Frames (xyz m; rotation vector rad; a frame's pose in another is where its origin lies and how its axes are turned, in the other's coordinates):
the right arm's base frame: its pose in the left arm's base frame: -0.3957 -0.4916 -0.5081 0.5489 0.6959 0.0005
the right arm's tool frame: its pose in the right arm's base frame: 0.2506 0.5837 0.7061 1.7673 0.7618 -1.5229
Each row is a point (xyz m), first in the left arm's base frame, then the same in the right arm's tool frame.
Working: the left arm's base frame: its pose in the right arm's tool frame: 0.3519 -0.2667 0.0106 -1.5613 -1.6465 2.0964

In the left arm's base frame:
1: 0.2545 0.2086 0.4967
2: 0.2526 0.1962 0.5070
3: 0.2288 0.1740 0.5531
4: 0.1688 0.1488 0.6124
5: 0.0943 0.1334 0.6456
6: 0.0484 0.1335 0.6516
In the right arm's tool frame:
1: -0.0217 -0.5565 -0.3519
2: -0.0344 -0.5594 -0.3422
3: -0.0668 -0.5956 -0.3135
4: -0.0925 -0.6605 -0.2598
5: -0.0875 -0.7197 -0.2019
6: -0.0694 -0.7503 -0.1722

